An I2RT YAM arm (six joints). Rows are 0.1 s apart.
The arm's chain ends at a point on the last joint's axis. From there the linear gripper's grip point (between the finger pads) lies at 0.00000 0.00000 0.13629 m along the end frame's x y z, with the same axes.
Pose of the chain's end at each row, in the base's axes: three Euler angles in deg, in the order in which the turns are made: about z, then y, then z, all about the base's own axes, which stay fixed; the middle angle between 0 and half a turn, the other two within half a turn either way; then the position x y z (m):
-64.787 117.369 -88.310 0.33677 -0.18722 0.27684
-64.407 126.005 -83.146 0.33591 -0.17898 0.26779
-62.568 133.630 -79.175 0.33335 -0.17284 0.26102
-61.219 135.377 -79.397 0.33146 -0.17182 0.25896
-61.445 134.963 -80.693 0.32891 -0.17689 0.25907
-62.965 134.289 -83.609 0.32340 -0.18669 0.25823
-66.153 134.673 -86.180 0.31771 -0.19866 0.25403
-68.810 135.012 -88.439 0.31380 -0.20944 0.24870
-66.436 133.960 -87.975 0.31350 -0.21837 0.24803
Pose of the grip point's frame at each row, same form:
-64.787 117.369 -88.310 0.34034 -0.30820 0.21418
-64.407 126.005 -83.146 0.34907 -0.28845 0.18767
-62.568 133.630 -79.175 0.35188 -0.26973 0.16698
-61.219 135.377 -79.397 0.34908 -0.26592 0.16196
-61.445 134.963 -80.693 0.34451 -0.27205 0.16276
-62.965 134.289 -83.609 0.33426 -0.28364 0.16306
-66.153 134.673 -86.180 0.32417 -0.29536 0.15821
-68.810 135.012 -88.439 0.31642 -0.30576 0.15231
-66.436 133.960 -87.975 0.31697 -0.31641 0.15342

